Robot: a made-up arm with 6 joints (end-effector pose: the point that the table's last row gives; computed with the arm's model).
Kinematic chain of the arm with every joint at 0, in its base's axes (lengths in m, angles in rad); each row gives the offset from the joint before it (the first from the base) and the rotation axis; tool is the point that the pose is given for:
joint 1: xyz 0 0 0.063 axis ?
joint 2: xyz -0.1 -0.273 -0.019 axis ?
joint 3: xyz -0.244 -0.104 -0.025 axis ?
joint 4: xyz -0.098 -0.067 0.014 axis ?
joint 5: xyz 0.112 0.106 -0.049 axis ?
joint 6: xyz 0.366 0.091 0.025 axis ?
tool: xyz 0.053 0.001 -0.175
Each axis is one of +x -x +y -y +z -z.
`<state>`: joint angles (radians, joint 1 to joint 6).
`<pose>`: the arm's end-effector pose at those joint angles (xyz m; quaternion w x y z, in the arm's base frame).
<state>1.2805 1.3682 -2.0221 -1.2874 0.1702 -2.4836</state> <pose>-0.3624 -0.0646 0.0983 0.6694 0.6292 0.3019 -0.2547</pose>
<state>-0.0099 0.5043 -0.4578 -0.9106 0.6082 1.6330</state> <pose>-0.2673 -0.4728 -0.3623 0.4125 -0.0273 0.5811 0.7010</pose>
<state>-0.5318 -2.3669 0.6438 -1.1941 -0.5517 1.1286</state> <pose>-0.0274 -0.3936 0.5625 0.3814 -0.6320 -0.6484 -0.1862</pose>
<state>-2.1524 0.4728 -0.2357 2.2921 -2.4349 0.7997</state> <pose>-0.4109 0.5525 0.7495 0.3319 -0.5473 -0.7665 -0.0518</pose>
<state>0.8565 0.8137 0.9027 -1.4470 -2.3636 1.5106</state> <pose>-0.3386 0.0049 -0.0639 0.2491 -0.3395 -0.3552 0.8346</pose>
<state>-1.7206 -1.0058 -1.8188 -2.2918 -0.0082 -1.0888</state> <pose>-0.1258 -0.0635 -0.0226 0.1898 0.0314 0.5760 -0.7945</pose>
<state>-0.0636 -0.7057 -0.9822 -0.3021 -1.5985 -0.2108</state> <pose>-0.5499 -0.1279 0.0491 0.3434 0.1571 -0.7976 0.4703</pose>
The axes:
joint 1: +x
joint 2: +y
joint 3: -z
joint 4: +x
joint 5: +y
joint 6: +z

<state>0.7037 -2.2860 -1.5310 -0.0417 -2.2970 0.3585</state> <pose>-0.0856 -0.0372 -0.6967 0.5289 0.3070 0.6947 -0.3788</pose>
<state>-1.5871 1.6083 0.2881 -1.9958 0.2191 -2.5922</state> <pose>-0.1525 0.0650 0.8854 0.1120 0.8366 0.4380 -0.3094</pose>
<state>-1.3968 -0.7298 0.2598 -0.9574 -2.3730 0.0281</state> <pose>-0.3679 -0.2198 0.0316 0.2061 0.3592 0.5033 -0.7584</pose>
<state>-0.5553 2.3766 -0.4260 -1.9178 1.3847 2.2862</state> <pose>-0.1000 -0.6913 0.6273 0.3561 -0.3788 -0.8534 0.0390</pose>
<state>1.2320 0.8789 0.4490 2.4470 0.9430 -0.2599</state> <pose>0.2134 -0.4396 -0.1541 0.2227 -0.9371 -0.2597 -0.0689</pose>
